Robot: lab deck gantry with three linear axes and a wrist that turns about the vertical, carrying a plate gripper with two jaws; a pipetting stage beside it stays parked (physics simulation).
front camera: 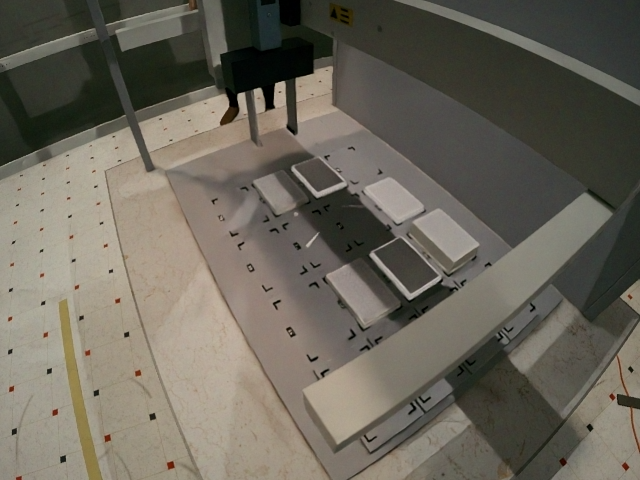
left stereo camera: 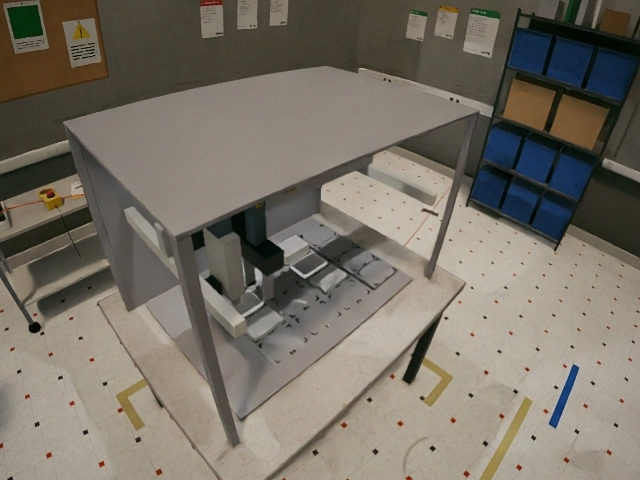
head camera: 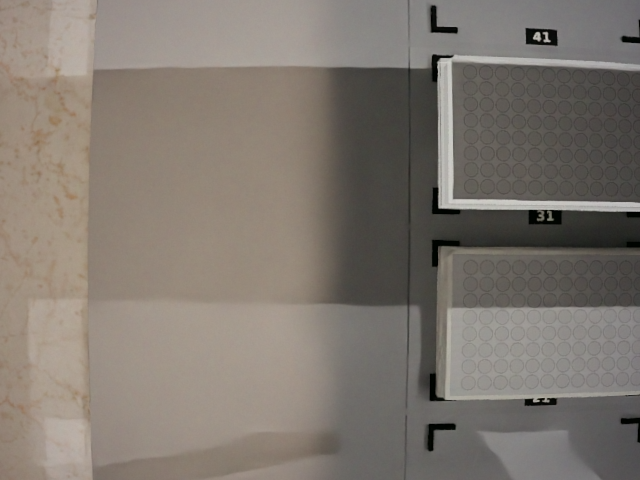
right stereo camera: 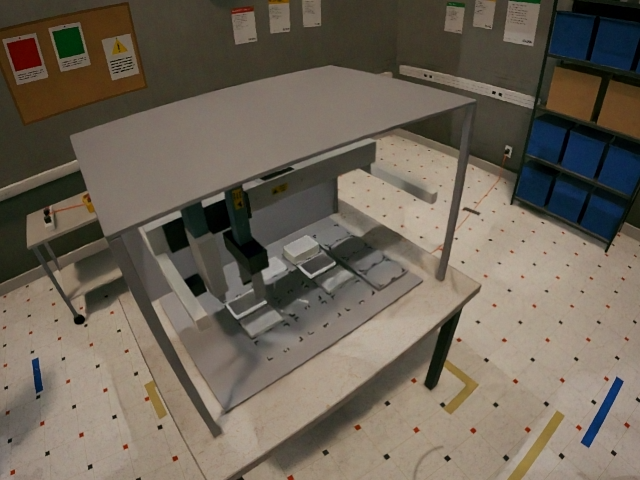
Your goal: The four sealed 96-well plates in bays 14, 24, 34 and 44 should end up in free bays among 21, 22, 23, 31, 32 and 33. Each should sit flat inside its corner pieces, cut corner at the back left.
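Frame: origin at the robot's base, x down, y ahead, z right, level; centimetres.
Seen in the pictures: gripper, fingertip midpoint: [front camera: 274, 136] [left stereo camera: 259, 291] [right stereo camera: 254, 289]; robot's base at its link origin: [front camera: 213, 201] [left stereo camera: 277, 362] [right stereo camera: 269, 359].
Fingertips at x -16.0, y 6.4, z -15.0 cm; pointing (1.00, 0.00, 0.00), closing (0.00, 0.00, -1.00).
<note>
Pixels of each thing's top centre, then the offset from my fingertips to it.
- third plate at its top centre: [front camera: 362, 288] [right stereo camera: 334, 277] [left stereo camera: 328, 277] dx +14.6, dy +32.8, dz +0.0 cm
- tall white block at its top centre: [front camera: 446, 233] [left stereo camera: 290, 245] [right stereo camera: 300, 245] dx +11.8, dy +32.8, dz -21.4 cm
- white plate at its top centre: [front camera: 394, 196] [left stereo camera: 259, 268] [right stereo camera: 268, 267] dx +14.6, dy +16.4, dz -21.4 cm
One plate [front camera: 280, 192] [head camera: 542, 330] [right stereo camera: 261, 321] lies in bay 21 and another [front camera: 318, 176] [head camera: 542, 129] [right stereo camera: 247, 304] in bay 31. Both look flat inside their corner pieces; the cut at the back left is hard to make out. A third plate [front camera: 361, 291] [left stereo camera: 330, 277] lies in bay 23, a fourth [front camera: 405, 266] [left stereo camera: 308, 266] in bay 33; both look level. My gripper [front camera: 275, 137] [left stereo camera: 259, 290] is open, jaws wide apart and empty, raised above the deck around bays 21 and 31. It does not show in the head view. The front rail hides part of the column 4 bays.
A tall white block [front camera: 447, 237] [right stereo camera: 301, 248] stands in bay 43, and a white plate [front camera: 393, 199] in bay 42, both behind the plate rows. The pale pipetting stage [left stereo camera: 224, 263] [right stereo camera: 206, 263] hangs beside my gripper. A thick rail [front camera: 454, 320] crosses above the deck.
</note>
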